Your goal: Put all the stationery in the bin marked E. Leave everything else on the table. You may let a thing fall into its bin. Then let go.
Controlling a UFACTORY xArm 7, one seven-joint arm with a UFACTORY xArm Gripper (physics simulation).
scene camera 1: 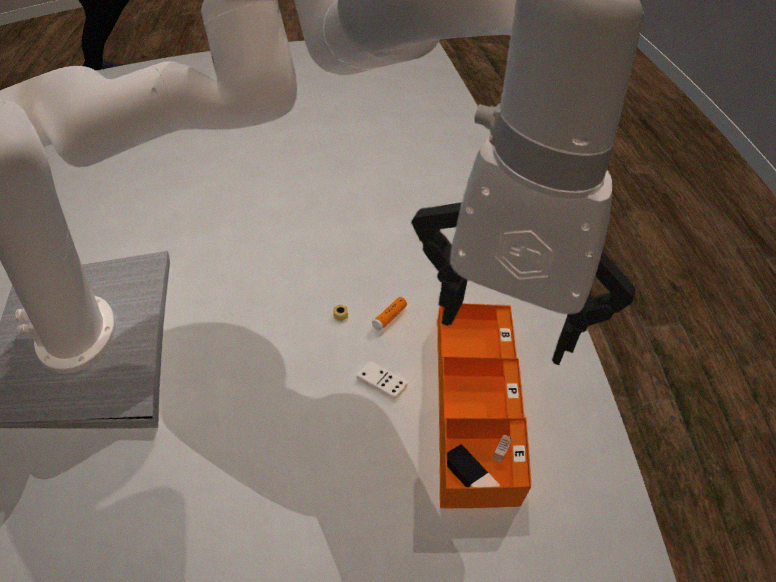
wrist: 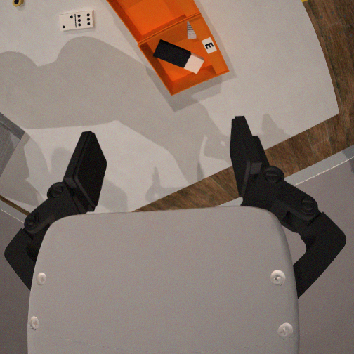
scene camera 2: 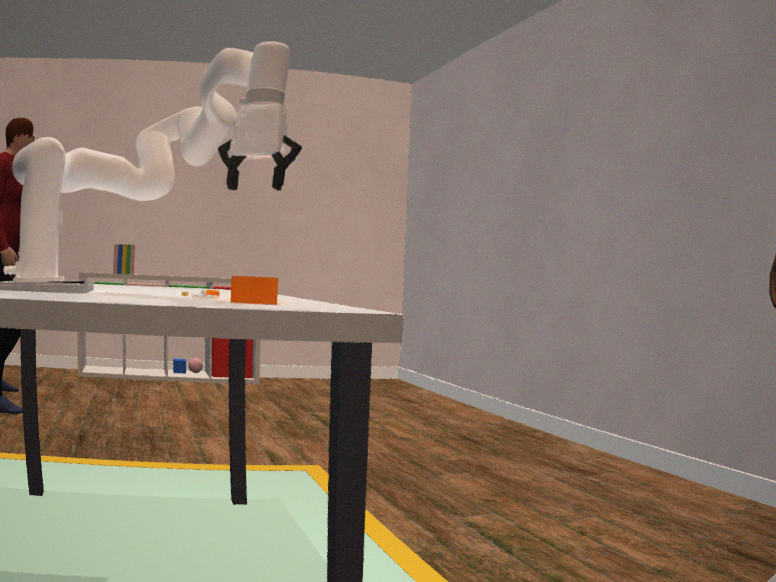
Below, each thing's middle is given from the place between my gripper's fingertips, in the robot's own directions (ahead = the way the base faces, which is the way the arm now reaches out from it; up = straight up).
Labels:
I see my gripper 20 mm to the left of the eraser (scene camera 1: 464,466) and 190 mm above it.

